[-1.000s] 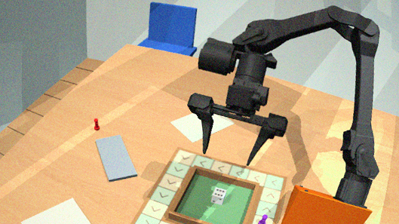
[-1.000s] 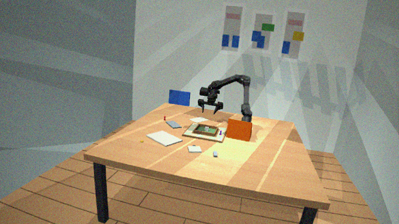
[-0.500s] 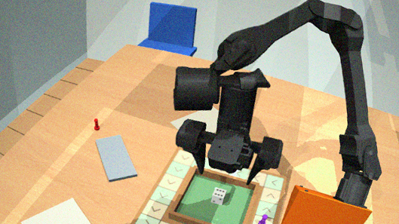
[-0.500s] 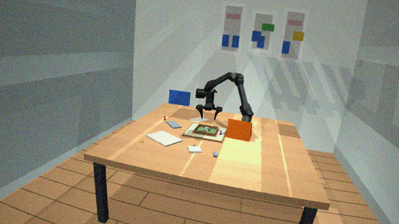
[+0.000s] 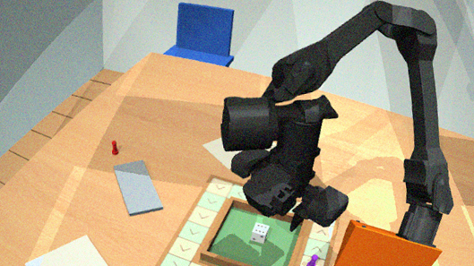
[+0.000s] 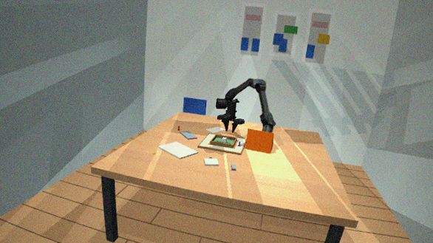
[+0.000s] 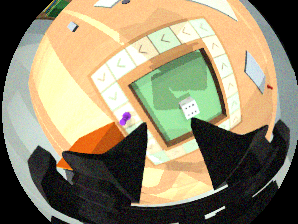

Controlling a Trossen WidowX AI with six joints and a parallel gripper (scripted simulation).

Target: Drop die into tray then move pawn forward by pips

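Right now my gripper tip is 8 cm past the purple pawn, 7 cm above it and 2 cm to the right of it. The rest, counted from my gripper tip: white die: 7 cm below, 3 cm to the right, 3 cm ahead; then grey slab: 30 cm ahead, 9 cm to the right, 9 cm below; then green dice tray: 9 cm below, 3 cm ahead, 2 cm to the right.
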